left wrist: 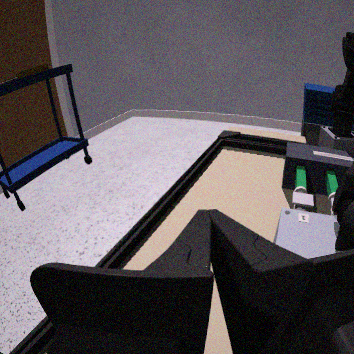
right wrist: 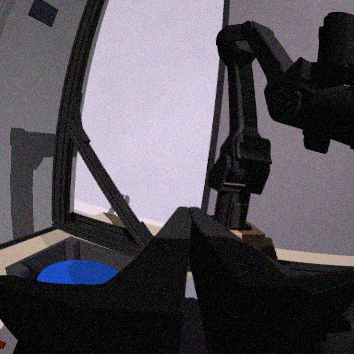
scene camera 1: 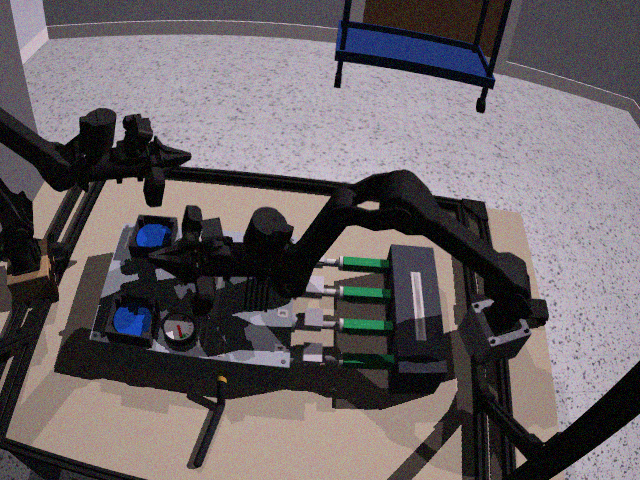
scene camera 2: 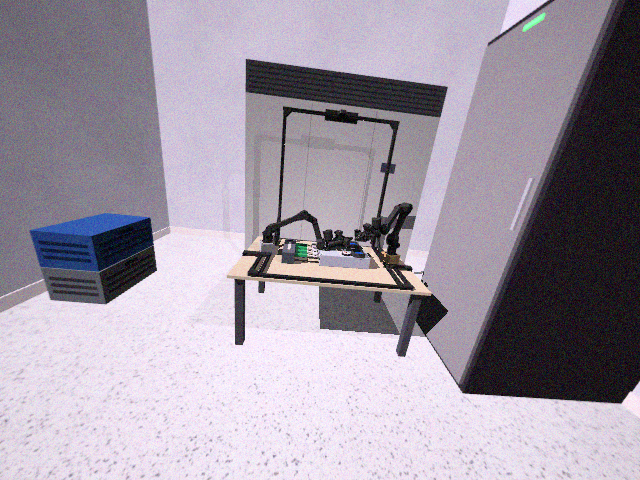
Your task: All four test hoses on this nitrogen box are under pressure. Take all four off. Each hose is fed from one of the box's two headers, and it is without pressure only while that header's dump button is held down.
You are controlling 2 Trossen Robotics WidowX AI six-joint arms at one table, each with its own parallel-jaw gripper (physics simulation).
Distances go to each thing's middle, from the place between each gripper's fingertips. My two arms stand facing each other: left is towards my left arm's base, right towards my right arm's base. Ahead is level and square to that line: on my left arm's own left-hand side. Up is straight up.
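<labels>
With respect to the dark block [scene camera 1: 417, 342], my left hand is 16 cm beyond it, 18 cm above it and 43 cm to the left of it. My right hand is 130 mm higher than the block, 460 mm to the left of it and 40 mm short of it.
</labels>
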